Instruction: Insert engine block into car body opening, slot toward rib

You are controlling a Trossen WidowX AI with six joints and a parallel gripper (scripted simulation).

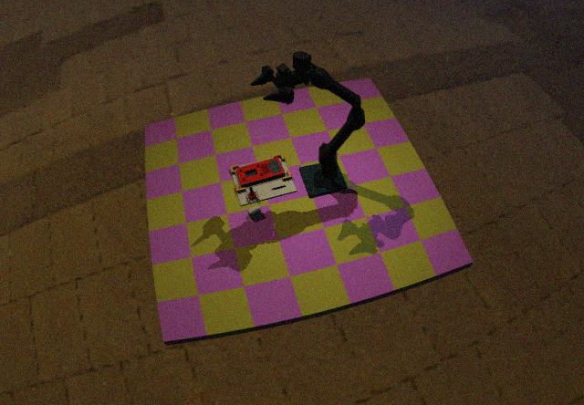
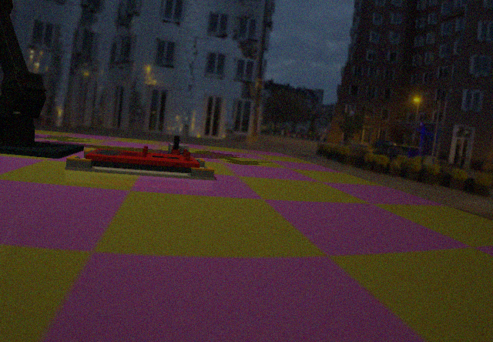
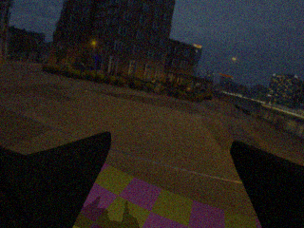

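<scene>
My gripper tip is 70 mm short of the engine block, 110 mm to the right of it and 550 mm above it. From my gripper tip the other things lie so: fixture plate 40 mm ahead, 90 mm to the right, 550 mm below.
</scene>
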